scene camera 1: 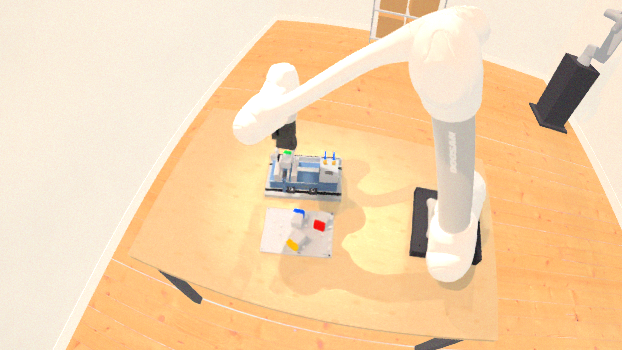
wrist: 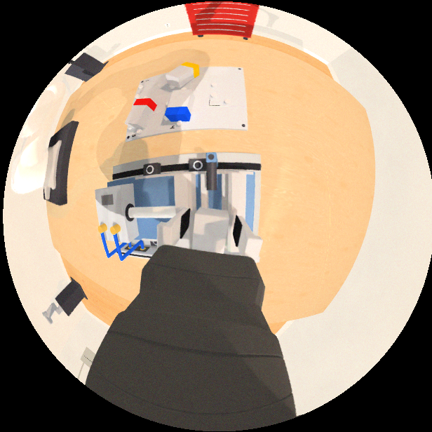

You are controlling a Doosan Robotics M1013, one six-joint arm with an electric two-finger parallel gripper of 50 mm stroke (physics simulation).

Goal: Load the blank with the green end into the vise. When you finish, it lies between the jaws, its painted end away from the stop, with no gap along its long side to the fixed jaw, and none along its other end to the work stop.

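Note:
The blank [scene camera 1: 284,164] [wrist: 209,219] lies in the blue vise [scene camera 1: 304,179] [wrist: 149,193] between the jaws. Its green end [scene camera 1: 287,152] points to the far side, away from the dark work stop [wrist: 210,181] on the front rail. In the wrist view the gripper body hides the green end. My gripper [scene camera 1: 284,157] [wrist: 210,233] is open. Its two fingers straddle the blank with a gap on each side. I cannot tell whether the blank touches the stop or the fixed jaw.
A white tray [scene camera 1: 275,237] [wrist: 229,100] in front of the vise holds blanks with blue [scene camera 1: 298,213] [wrist: 177,113], red [scene camera 1: 319,224] [wrist: 146,103] and yellow [scene camera 1: 292,244] [wrist: 189,67] ends. The vise actuator [scene camera 1: 329,170] has blue hoses. The robot base [scene camera 1: 419,221] stands to the right.

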